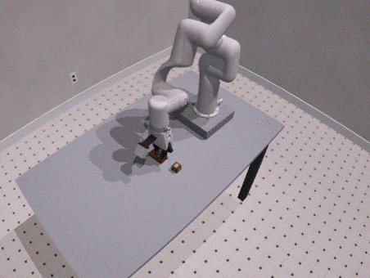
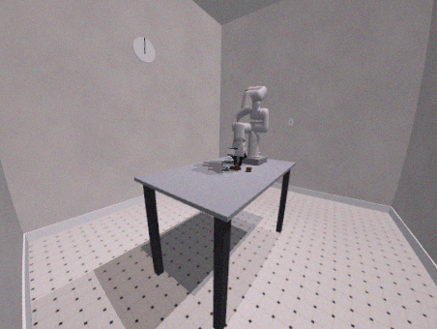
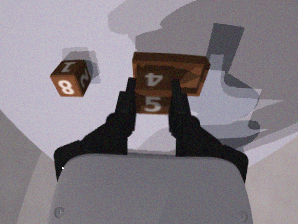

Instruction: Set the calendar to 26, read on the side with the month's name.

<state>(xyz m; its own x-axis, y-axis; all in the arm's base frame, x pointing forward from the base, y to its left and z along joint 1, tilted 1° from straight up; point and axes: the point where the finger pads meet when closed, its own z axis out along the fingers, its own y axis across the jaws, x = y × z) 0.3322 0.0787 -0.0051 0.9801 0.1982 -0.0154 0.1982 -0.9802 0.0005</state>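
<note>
The brown wooden tray is 40 mm below my hand and 20 mm to the right of it. Round my hand: brown cube: 90 mm to the left, 40 mm below, 20 mm behind.
</note>
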